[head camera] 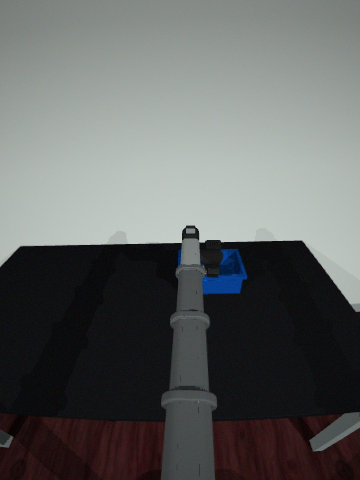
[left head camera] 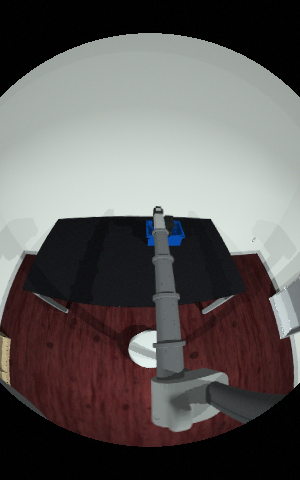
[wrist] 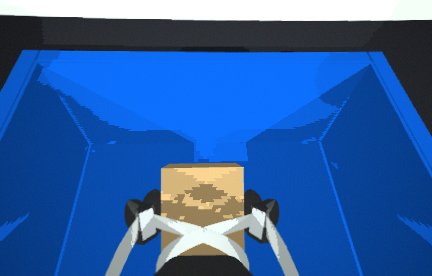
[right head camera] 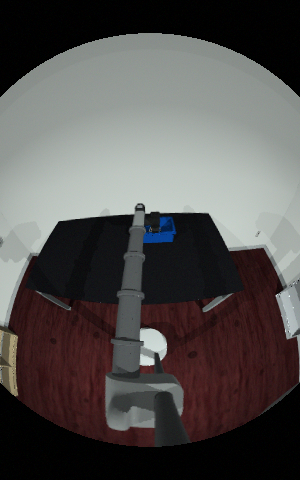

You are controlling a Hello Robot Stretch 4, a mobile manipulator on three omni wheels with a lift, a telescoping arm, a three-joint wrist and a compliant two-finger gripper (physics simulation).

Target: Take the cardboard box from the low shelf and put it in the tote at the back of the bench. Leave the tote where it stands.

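Places are measured from the robot's base along level axes (x back, y right, z up), in millimetres.
Where they show: gripper, fingertip midpoint: (wrist: 202, 206); robot's base at its link origin: (left head camera: 148, 347) (right head camera: 146, 345).
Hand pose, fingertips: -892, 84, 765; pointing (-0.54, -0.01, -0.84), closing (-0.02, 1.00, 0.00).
Each offset is from my fingertips to the centre of the thing, as dx, dy, dz. Level surfaces: height alone.
The cardboard box @(+19, +1, +17) (wrist: 202, 177) is tan and upright between the two fingers in the wrist view. My gripper (wrist: 202, 206) is shut on it, with a dark fingertip against each side. The blue tote @(-3, +7, +29) (head camera: 222, 286) (left head camera: 165, 242) (right head camera: 159, 239) (wrist: 200, 80) stands open-topped at the back of the black bench @(dz -31) (head camera: 125, 350) (left head camera: 115, 270) (right head camera: 100, 270). The box is over the tote's floor, between its side walls. Its underside is hidden, so I cannot tell whether it touches the floor. In the head camera view the arm and dark wrist hide the fingers and the box.
The telescoping arm (head camera: 189, 350) (left head camera: 167, 310) (right head camera: 130, 310) reaches across the bench to the tote. A pale wall (head camera: 180, 150) rises behind the bench. A tan wooden unit (left head camera: 5, 360) (right head camera: 10, 345) shows at the left edge, and a light grey object (left head camera: 289, 312) (right head camera: 290, 312) at the right.
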